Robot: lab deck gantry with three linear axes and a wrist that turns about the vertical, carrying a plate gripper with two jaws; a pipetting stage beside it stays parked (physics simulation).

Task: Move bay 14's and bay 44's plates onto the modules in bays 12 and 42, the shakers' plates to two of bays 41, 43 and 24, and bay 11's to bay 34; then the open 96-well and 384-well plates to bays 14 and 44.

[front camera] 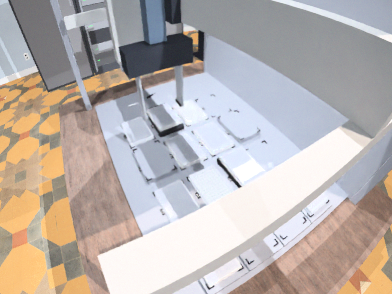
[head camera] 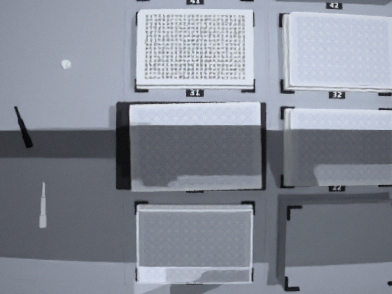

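Where they show: gripper, fingertip midpoint: (front camera: 162, 109); robot's base, link origin: (front camera: 121, 126) (head camera: 138, 277).
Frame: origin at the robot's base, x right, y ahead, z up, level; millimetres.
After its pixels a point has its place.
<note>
My gripper (front camera: 163, 111) {x -105, y 194, z 158 mm} is open, its jaws low over the bay 21 shaker (head camera: 122, 160) {x -137, y -6, z 31 mm}; it does not show in the head view. A plate (front camera: 165, 116) {x -152, y 79, z 37 mm} (head camera: 195, 150) {x -147, y 65, z 37 mm} sits on that shaker. Bay 11's plate (front camera: 137, 130) {x -44, y 72, z 14 mm} (head camera: 195, 237) {x -54, y 65, z 14 mm} lies beside it, and the open 384-well plate (front camera: 191, 112) {x -256, y 82, z 16 mm} (head camera: 195, 47) {x -255, y 64, z 15 mm} is in bay 31. The modules in bay 12 (front camera: 155, 160) {x -47, y 236, z 19 mm} (head camera: 345, 240) {x -50, y 227, z 19 mm} and bay 42 (front camera: 239, 125) {x -366, y 233, z 19 mm} are bare. A plate (front camera: 245, 166) {x -256, y 398, z 37 mm} is on the bay 33 shaker. The open 96-well plate (front camera: 212, 185) {x -149, y 392, z 14 mm} is in bay 23. Bay 14's plate (front camera: 225, 273) {x -45, y 612, z 29 mm} and bay 44's plate (front camera: 319, 204) {x -362, y 613, z 29 mm} show beyond the beam.
Other plates stand in bay 32 (front camera: 213, 137) {x -254, y 235, z 14 mm} (head camera: 345, 50) {x -257, y 229, z 14 mm}, bay 22 (front camera: 185, 149) {x -148, y 237, z 14 mm} (head camera: 345, 147) {x -150, y 227, z 14 mm} and bay 13 (front camera: 177, 200) {x -44, y 387, z 14 mm}. A cream beam (front camera: 240, 215) {x 4, y 622, z 400 mm} crosses the front view. A dark pointed object (head camera: 23, 127) {x -172, y -131, z 4 mm} and a pale tip (head camera: 43, 205) {x -83, y -108, z 5 mm} lie left of the bays.
</note>
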